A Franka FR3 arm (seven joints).
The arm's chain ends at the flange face. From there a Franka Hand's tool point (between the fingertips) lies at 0.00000 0.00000 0.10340 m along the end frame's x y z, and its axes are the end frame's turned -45 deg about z.
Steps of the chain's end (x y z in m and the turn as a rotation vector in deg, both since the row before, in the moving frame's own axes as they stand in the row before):
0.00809, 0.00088, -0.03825, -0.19, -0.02, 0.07
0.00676, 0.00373, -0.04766, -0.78, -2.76, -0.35
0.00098, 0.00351, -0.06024, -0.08, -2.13, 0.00
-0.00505, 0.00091, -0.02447, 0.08, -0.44, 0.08
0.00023, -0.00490, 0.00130, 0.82, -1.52, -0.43
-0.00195, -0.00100, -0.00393, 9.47, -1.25, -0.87
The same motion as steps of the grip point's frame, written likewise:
0.00483, 0.00656, -0.03825, -0.12, -0.15, 0.07
-0.00238, 0.00491, -0.04779, 1.40, -2.50, -0.35
-0.00461, 0.00056, -0.06031, 1.45, -1.56, 0.00
-0.00467, -0.00359, -0.02447, 0.37, -0.25, 0.08
0.00272, -0.00628, 0.00125, 1.65, -0.49, -0.43
0.00967, -0.01578, -0.00536, 7.58, 5.81, -0.87

